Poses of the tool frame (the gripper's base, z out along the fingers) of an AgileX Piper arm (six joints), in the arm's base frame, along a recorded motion.
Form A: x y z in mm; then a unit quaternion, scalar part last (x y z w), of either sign.
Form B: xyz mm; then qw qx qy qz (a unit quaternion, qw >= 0). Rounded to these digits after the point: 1 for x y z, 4 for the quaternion.
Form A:
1: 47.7 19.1 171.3 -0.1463 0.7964 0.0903 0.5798
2: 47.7 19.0 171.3 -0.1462 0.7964 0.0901 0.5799
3: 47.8 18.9 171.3 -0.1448 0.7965 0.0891 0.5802
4: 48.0 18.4 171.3 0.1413 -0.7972 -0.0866 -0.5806
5: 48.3 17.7 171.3 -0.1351 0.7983 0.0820 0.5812
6: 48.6 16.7 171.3 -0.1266 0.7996 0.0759 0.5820
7: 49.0 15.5 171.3 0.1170 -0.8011 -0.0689 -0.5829
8: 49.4 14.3 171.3 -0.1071 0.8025 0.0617 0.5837
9: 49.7 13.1 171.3 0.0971 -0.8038 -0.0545 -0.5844
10: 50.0 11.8 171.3 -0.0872 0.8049 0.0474 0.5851
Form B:
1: 47.7 19.1 171.3 0.5798 -0.1463 0.7964 0.0903
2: 47.7 19.0 171.3 0.5799 -0.1462 0.7964 0.0901
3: 47.8 18.9 171.3 0.5802 -0.1448 0.7965 0.0891
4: 48.0 18.4 171.3 0.5806 -0.1413 0.7972 0.0866
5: 48.3 17.7 171.3 0.5812 -0.1351 0.7983 0.0820
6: 48.6 16.7 171.3 0.5820 -0.1266 0.7996 0.0759
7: 49.0 15.5 171.3 0.5829 -0.1170 0.8011 0.0689
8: 49.4 14.3 171.3 0.5837 -0.1071 0.8025 0.0617
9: 49.7 13.1 171.3 0.5844 -0.0971 0.8038 0.0545
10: 50.0 11.8 171.3 0.5851 -0.0872 0.8049 0.0474
